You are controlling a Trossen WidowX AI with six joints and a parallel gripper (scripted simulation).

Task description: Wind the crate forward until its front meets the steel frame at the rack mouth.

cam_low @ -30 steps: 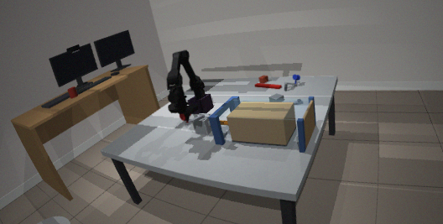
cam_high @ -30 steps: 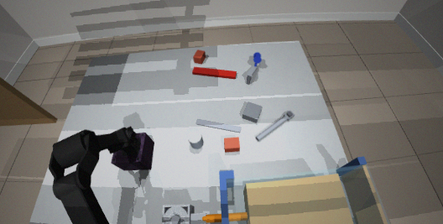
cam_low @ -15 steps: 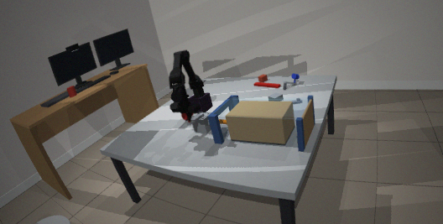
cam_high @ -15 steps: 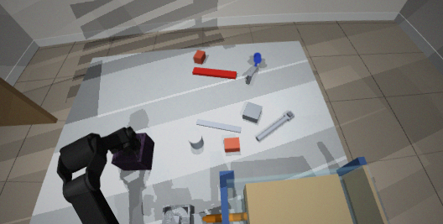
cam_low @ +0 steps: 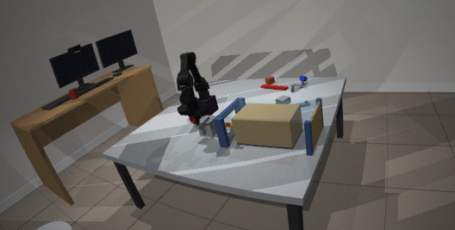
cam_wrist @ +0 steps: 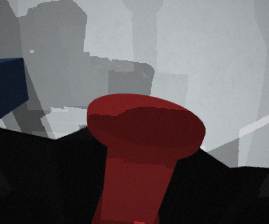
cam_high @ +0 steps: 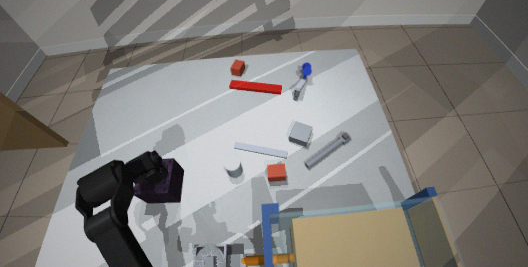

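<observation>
Now: the red-knobbed handle 4 cm to the left of my gripper tip and 1 cm below it. Also, from my gripper tip: grey winch (2 cm behind, 10 cm to the left, 8 cm below); red knob (1 cm to the left, 2 cm above); blue steel frame (16 cm ahead, 9 cm to the left, 1 cm below).
</observation>
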